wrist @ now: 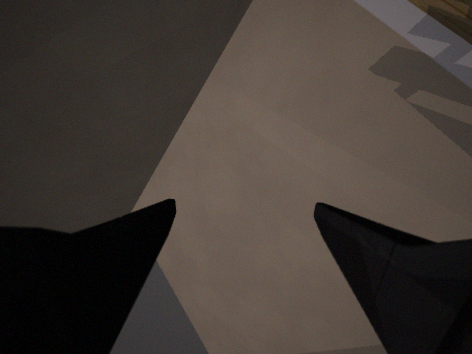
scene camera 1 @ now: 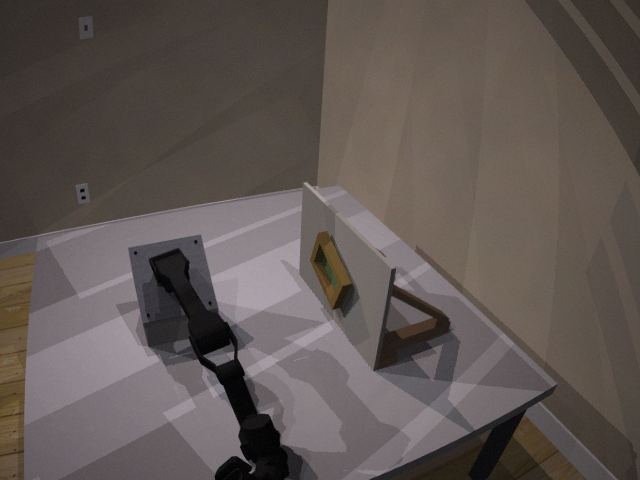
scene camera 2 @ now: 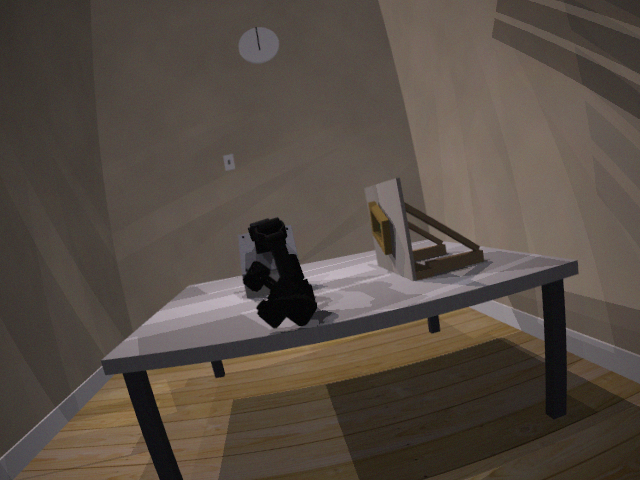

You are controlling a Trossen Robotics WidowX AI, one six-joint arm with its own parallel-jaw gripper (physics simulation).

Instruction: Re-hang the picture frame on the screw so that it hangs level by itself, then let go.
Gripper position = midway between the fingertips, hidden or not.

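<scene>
There's a picture frame point(scene camera 1: 328, 266), and you get that frame point(scene camera 2: 380, 226) from another camera too, but in the wrist view the frame is out of frame. There's also an upright white board point(scene camera 2: 388, 195). As for the gripper point(scene camera 2: 258, 289), it's open and holds nothing, and the wrist camera has the gripper point(wrist: 245, 207) as well.
</scene>
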